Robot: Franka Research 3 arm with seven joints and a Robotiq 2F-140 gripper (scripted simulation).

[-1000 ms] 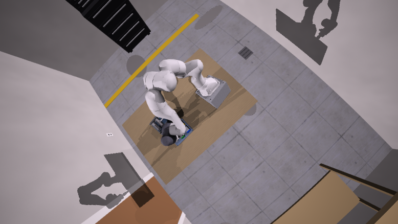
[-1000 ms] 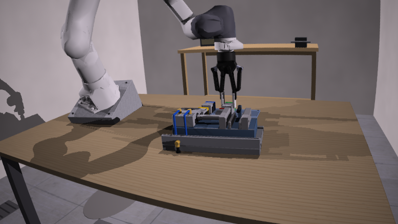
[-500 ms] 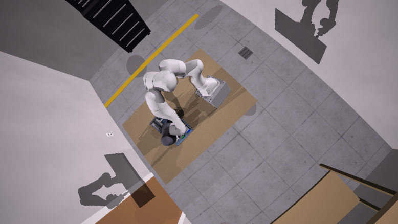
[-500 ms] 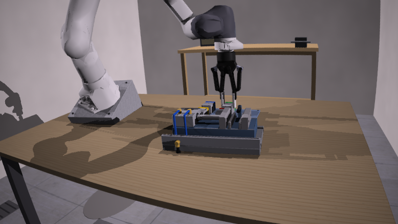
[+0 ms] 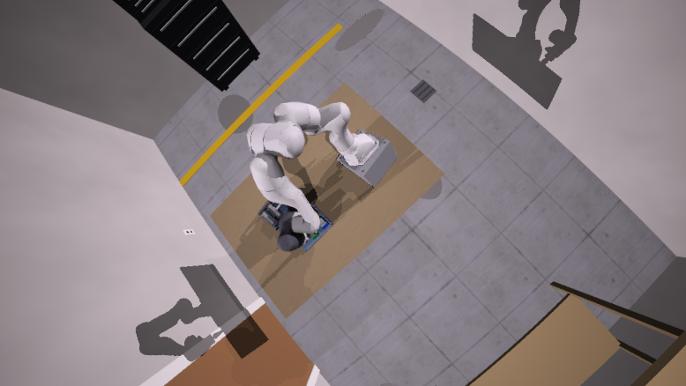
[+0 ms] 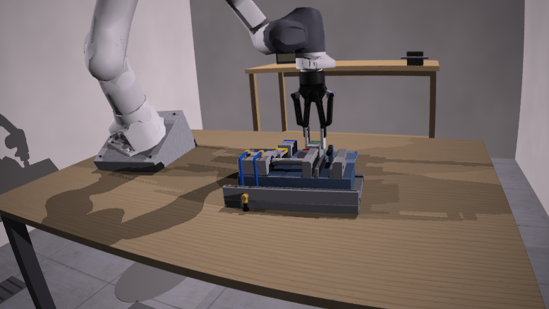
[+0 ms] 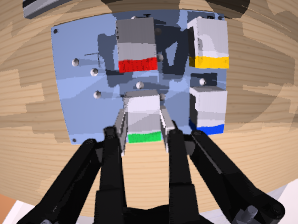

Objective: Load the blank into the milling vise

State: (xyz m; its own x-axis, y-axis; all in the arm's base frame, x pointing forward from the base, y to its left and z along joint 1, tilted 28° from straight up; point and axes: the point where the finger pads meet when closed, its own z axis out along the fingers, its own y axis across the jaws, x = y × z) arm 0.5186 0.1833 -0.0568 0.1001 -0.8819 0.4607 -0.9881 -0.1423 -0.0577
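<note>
The green-ended blank is 4 cm below my hand. From my hand the other things lie so: blue-ended blank (9 cm behind, 4 cm below, 1 cm to the right); then red-ended blank (9 cm to the right, 4 cm below, 1 cm ahead); then blue infeed plate (6 cm below, 5 cm to the right).
</note>
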